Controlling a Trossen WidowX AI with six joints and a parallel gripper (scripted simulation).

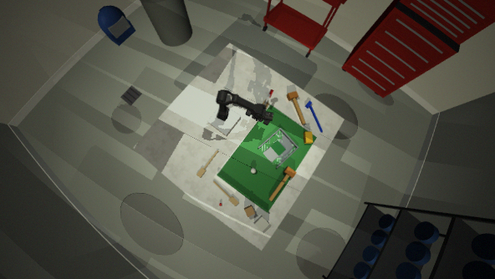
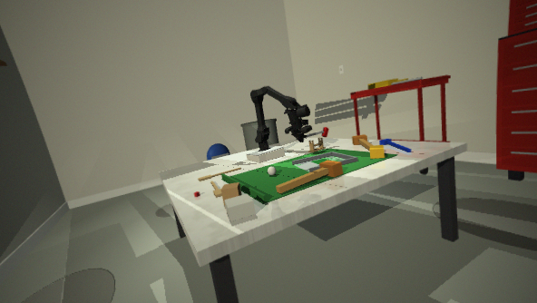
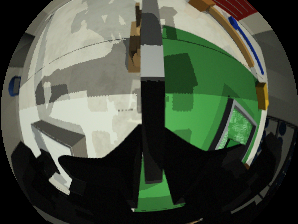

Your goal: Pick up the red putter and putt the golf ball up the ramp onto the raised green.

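Now: gripper tip 12 cm to the right of the red putter and 3 cm below it. Also, from my gripper tip: green mat (22 cm to the right, 21 cm ahead, 8 cm below); then yellow block (44 cm ahead, 6 cm below, 5 cm to the left); then white golf ball (38 cm to the right, 14 cm ahead, 6 cm below).
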